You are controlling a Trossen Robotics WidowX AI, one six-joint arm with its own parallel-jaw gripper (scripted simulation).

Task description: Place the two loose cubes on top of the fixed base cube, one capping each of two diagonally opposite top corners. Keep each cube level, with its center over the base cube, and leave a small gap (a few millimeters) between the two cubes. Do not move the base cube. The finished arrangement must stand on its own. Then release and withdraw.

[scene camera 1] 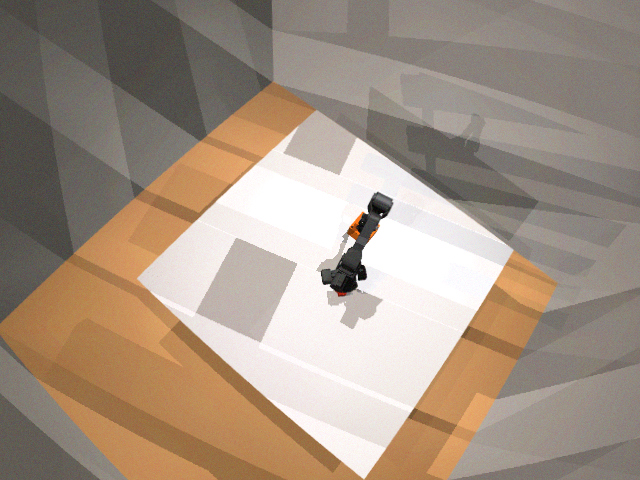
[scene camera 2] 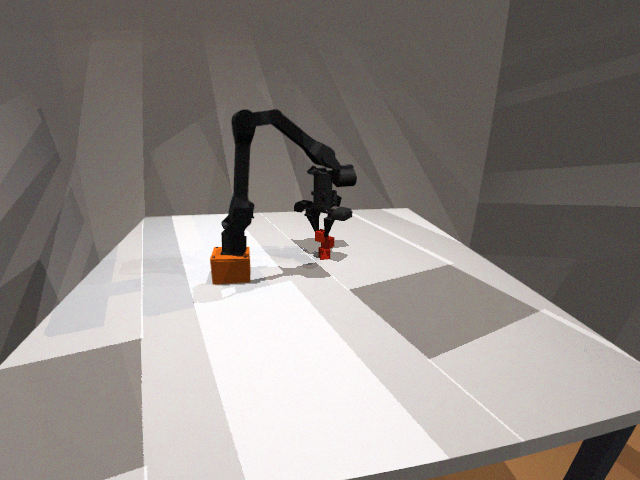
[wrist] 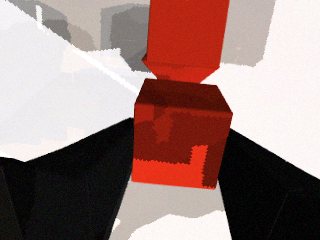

Path:
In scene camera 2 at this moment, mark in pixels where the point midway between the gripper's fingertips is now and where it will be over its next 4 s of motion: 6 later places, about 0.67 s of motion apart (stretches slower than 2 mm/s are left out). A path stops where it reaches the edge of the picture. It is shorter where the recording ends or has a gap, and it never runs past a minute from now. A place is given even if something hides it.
My gripper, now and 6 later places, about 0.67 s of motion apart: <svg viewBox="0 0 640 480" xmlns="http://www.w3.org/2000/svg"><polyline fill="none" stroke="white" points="321,235 322,242 321,244 321,239 321,232 321,227 319,222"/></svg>

